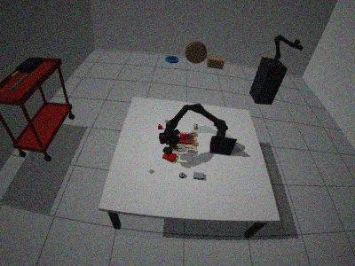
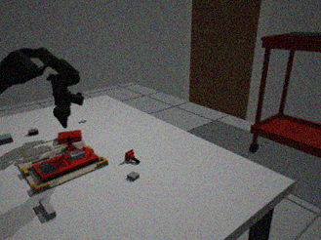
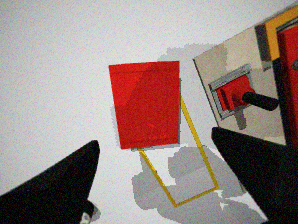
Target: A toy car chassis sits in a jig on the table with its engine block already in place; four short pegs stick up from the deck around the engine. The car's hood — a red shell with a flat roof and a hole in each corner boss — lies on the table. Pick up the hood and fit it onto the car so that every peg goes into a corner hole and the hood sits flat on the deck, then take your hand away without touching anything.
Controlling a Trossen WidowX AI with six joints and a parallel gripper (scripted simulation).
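Right now the red hood is 10 mm ahead of my gripper tip and 60 mm below it.
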